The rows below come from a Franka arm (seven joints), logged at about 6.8 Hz.
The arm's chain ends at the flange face. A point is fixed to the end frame.
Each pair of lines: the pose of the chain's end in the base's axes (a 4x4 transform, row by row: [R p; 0 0 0 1], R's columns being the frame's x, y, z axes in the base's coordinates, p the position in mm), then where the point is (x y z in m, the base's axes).
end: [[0.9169 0.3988 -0.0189 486.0], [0.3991 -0.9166 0.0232 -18.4], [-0.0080 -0.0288 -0.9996 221.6], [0 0 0 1]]
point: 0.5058 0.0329 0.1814
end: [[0.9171 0.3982 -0.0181 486.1], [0.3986 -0.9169 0.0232 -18.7], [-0.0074 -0.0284 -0.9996 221.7], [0 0 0 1]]
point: 0.5060 0.0326 0.1815
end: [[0.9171 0.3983 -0.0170 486.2], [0.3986 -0.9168 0.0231 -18.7], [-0.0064 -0.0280 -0.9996 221.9], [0 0 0 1]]
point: 0.5061 0.0326 0.1817
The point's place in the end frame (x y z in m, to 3 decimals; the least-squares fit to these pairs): 0.039 -0.038 0.041
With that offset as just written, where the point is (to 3 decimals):
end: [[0.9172 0.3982 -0.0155 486.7], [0.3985 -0.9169 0.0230 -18.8], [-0.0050 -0.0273 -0.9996 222.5], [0 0 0 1]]
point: 0.507 0.033 0.182
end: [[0.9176 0.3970 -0.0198 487.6], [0.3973 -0.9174 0.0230 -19.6], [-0.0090 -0.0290 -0.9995 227.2], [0 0 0 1]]
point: 0.507 0.032 0.187
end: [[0.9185 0.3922 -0.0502 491.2], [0.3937 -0.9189 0.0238 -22.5], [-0.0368 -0.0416 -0.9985 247.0], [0 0 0 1]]
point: 0.510 0.029 0.206
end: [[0.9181 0.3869 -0.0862 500.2], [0.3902 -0.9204 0.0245 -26.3], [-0.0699 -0.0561 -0.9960 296.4], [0 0 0 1]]
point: 0.518 0.025 0.255
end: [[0.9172 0.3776 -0.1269 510.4], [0.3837 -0.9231 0.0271 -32.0], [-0.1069 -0.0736 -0.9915 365.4], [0 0 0 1]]
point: 0.527 0.019 0.323
